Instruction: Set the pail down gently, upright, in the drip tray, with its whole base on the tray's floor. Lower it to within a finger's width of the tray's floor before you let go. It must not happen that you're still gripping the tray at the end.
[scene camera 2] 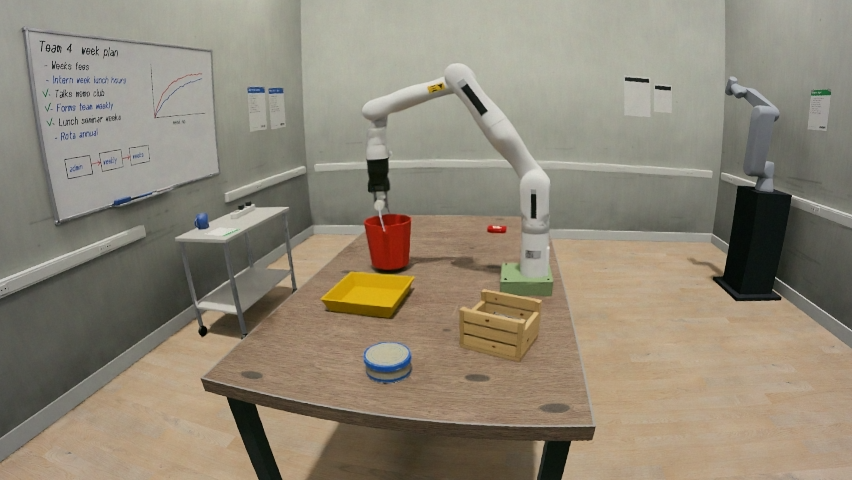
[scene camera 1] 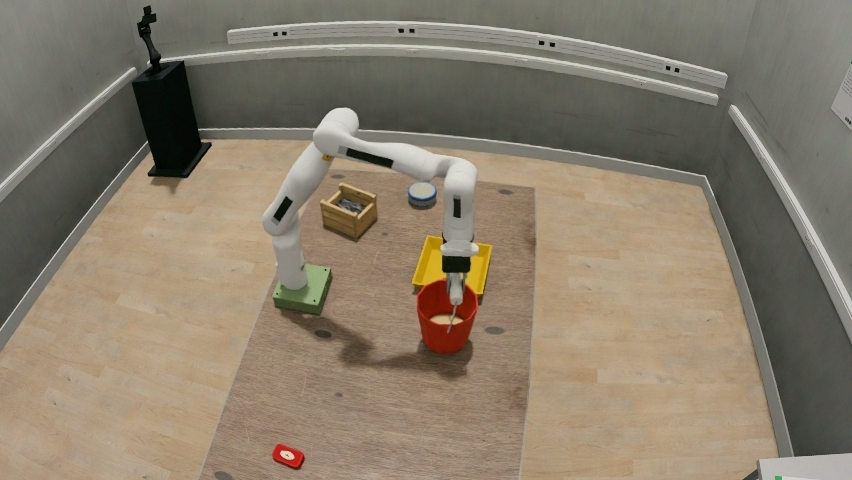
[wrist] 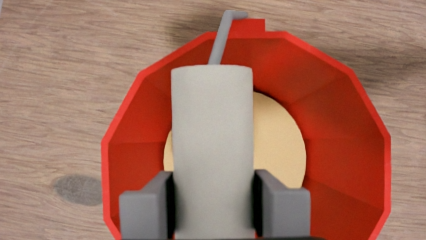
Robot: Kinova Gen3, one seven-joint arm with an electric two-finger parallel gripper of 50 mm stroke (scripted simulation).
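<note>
The gripper is visible, and the wrist view shows the gripper too. A red pail is visible. A yellow drip tray is visible.
</note>
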